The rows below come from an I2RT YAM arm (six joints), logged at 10 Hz.
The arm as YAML. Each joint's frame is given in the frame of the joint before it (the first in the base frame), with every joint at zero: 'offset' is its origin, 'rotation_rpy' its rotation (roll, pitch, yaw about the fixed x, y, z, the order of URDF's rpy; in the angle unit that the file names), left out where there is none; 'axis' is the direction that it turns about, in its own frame. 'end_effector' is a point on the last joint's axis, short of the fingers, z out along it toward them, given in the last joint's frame.
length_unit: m
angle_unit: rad
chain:
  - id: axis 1
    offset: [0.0, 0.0, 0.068]
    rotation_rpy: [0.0, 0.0, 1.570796]
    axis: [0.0, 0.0, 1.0]
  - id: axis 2
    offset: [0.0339, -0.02, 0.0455]
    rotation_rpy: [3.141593, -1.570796, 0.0]
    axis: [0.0, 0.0, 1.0]
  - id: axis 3
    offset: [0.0, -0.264, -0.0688]
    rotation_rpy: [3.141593, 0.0, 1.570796]
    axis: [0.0, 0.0, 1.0]
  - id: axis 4
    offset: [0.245, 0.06, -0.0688]
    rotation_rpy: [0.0, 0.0, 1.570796]
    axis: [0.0, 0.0, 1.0]
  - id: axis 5
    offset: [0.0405, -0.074, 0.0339]
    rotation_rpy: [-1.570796, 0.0, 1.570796]
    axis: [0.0, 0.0, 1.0]
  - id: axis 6
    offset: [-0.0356, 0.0, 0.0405]
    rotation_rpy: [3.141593, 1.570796, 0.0]
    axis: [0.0, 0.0, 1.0]
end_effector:
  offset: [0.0, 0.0, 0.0]
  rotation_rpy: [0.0, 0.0, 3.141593]
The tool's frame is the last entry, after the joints.
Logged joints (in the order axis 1, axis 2, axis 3, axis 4, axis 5, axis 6), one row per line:
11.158, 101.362, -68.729, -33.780, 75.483, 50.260
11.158, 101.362, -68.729, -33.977, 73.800, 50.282
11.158, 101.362, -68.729, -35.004, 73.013, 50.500
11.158, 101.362, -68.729, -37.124, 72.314, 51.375
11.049, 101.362, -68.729, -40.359, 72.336, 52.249
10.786, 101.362, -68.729, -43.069, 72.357, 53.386
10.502, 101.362, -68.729, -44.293, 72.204, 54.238
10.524, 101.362, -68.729, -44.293, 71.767, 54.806
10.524, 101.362, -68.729, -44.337, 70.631, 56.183
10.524, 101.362, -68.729, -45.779, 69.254, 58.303
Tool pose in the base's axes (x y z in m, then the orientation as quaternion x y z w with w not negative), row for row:
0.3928, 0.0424, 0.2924, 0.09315, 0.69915, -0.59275, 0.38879
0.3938, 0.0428, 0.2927, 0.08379, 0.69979, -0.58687, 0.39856
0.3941, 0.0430, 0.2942, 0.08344, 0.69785, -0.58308, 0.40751
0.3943, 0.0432, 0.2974, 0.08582, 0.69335, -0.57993, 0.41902
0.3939, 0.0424, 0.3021, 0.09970, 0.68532, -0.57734, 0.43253
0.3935, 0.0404, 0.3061, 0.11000, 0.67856, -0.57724, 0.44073
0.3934, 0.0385, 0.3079, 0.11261, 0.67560, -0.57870, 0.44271
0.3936, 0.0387, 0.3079, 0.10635, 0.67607, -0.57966, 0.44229
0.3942, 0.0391, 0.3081, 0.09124, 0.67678, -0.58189, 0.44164
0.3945, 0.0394, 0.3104, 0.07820, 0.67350, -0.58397, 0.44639
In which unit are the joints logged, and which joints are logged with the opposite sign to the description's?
The joints are logged in degrees. Opposite sign: axis 3, axis 4, axis 6.
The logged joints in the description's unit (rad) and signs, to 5 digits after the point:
0.19474, 1.76910, 1.19955, 0.58957, 1.31743, -0.87720
0.19474, 1.76910, 1.19955, 0.59301, 1.28805, -0.87759
0.19474, 1.76910, 1.19955, 0.61094, 1.27432, -0.88139
0.19474, 1.76910, 1.19955, 0.64794, 1.26212, -0.89666
0.19284, 1.76910, 1.19955, 0.70440, 1.26250, -0.91192
0.18825, 1.76910, 1.19955, 0.75170, 1.26287, -0.93176
0.18329, 1.76910, 1.19955, 0.77306, 1.26020, -0.94663
0.18368, 1.76910, 1.19955, 0.77306, 1.25257, -0.95655
0.18368, 1.76910, 1.19955, 0.77383, 1.23274, -0.98058
0.18368, 1.76910, 1.19955, 0.79899, 1.20871, -1.01758

